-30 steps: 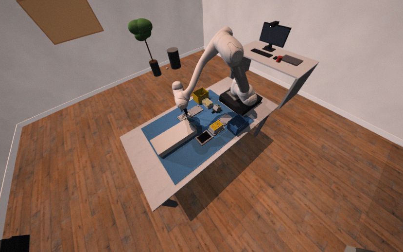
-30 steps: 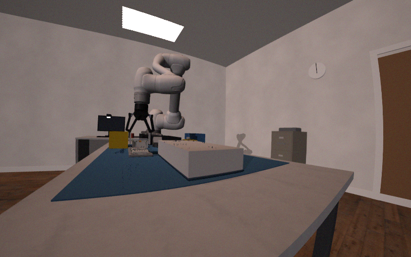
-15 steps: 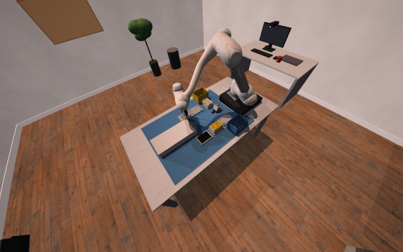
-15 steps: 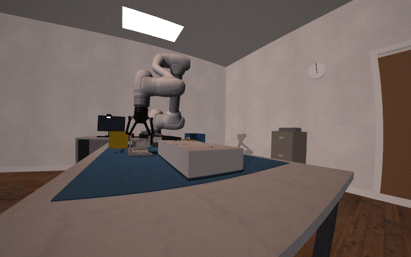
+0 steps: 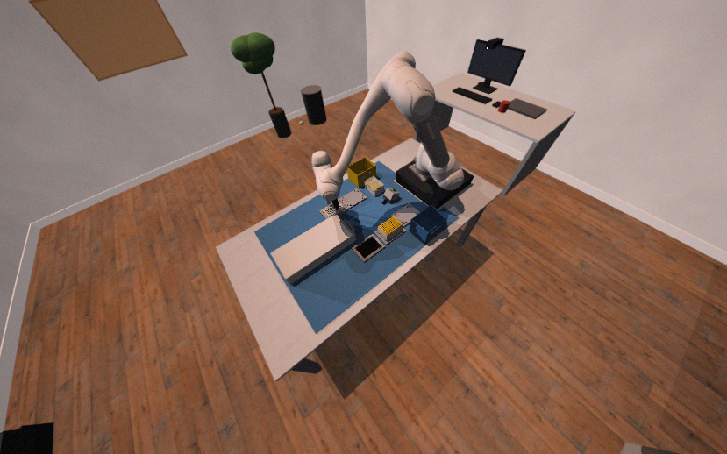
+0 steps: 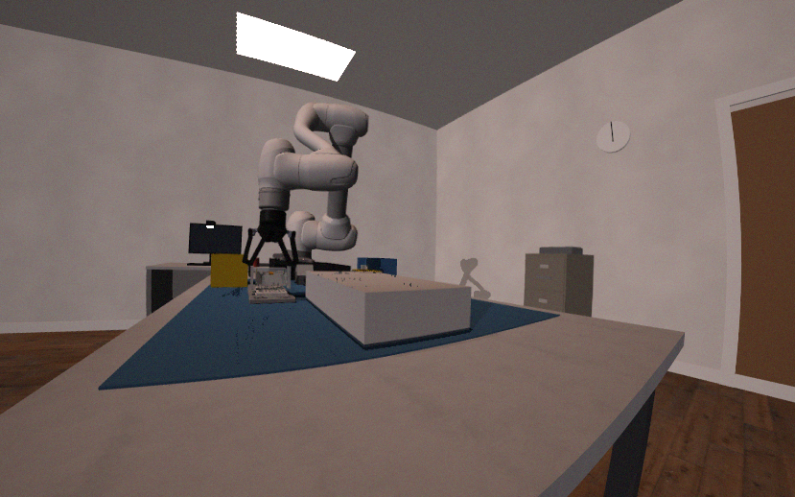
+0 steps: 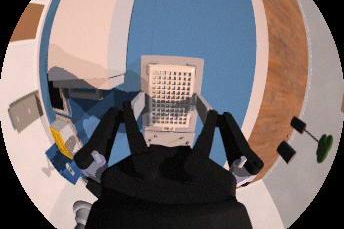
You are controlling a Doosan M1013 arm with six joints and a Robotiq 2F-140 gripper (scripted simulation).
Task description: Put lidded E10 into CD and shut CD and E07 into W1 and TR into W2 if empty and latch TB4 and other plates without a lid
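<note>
The white gridded plate is 3 cm below my hand. Also, from my hand: cooler drawer: 21 cm to the left, 14 cm ahead, 3 cm below; white cooler CD: 22 cm to the left, 18 cm ahead, 2 cm below; label N2: 7 cm behind, 4 cm below, 1 cm to the right.
</note>
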